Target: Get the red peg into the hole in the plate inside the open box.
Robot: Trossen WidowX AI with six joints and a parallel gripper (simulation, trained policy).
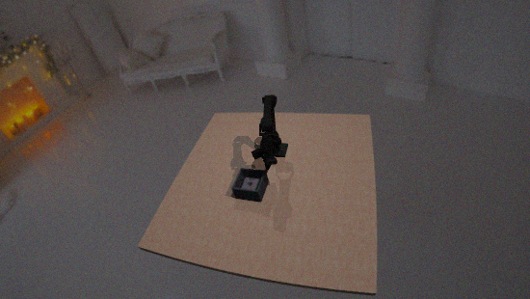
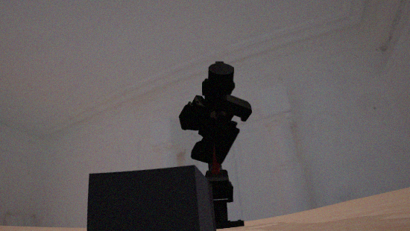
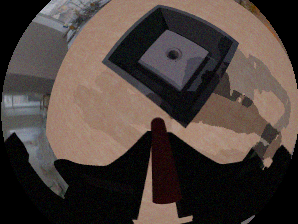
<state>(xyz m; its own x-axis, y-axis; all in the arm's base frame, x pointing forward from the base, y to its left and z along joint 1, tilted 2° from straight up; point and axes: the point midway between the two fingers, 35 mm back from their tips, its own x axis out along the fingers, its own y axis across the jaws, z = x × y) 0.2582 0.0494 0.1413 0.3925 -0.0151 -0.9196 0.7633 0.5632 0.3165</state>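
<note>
The grey plate lies 90 mm to the right of my gripper tip, 80 mm below it and 70 mm ahead of it. The rest, counted from my gripper tip: red peg 20 mm above, 10 mm behind; then dark box 100 mm below, 90 mm to the right, 70 mm ahead.
</note>
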